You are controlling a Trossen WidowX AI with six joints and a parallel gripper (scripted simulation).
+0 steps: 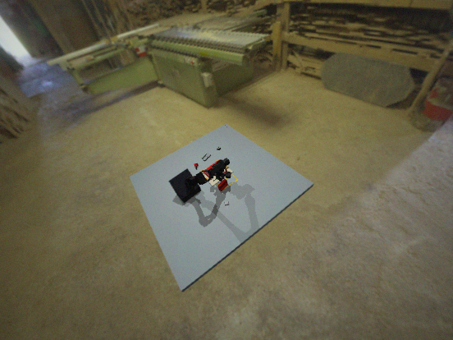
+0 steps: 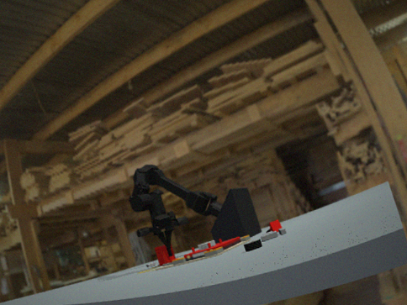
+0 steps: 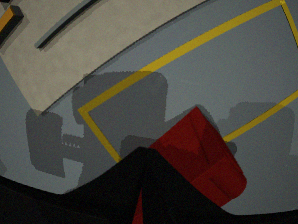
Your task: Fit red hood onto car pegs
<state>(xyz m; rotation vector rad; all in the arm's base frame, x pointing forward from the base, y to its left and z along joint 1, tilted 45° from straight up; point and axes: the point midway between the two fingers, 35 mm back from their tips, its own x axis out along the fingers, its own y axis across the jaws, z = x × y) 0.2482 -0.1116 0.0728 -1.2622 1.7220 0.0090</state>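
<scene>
Now: the red hood 30 mm to the right of my gripper tip, 20 mm below it and 10 mm behind it. From my gripper tip the other things lie so: white piece 180 mm to the right, 90 mm behind, 40 mm below; then black wheel 430 mm to the left, 270 mm ahead, 40 mm below.
</scene>
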